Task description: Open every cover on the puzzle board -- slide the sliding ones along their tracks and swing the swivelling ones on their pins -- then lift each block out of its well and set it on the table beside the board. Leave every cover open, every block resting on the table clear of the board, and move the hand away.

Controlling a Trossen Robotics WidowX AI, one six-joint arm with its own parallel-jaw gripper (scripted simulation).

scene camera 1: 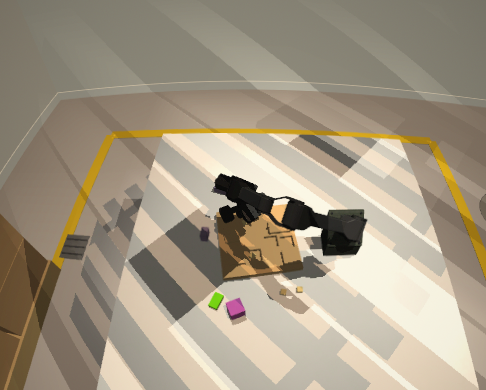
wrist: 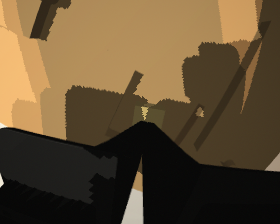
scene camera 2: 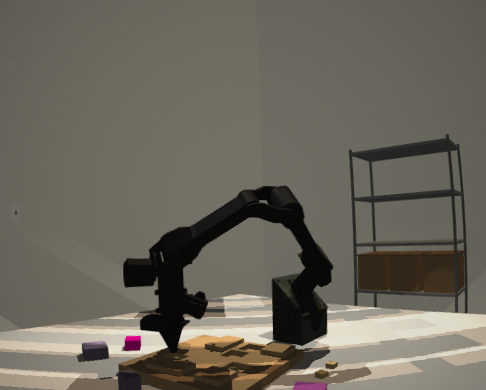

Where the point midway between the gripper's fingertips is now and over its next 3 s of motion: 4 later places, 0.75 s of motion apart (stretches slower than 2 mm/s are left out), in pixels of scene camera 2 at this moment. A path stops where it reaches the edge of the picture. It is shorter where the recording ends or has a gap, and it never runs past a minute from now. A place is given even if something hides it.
My gripper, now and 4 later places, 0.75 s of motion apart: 173, 352; 173, 356; 174, 357; 171, 333; 172, 344
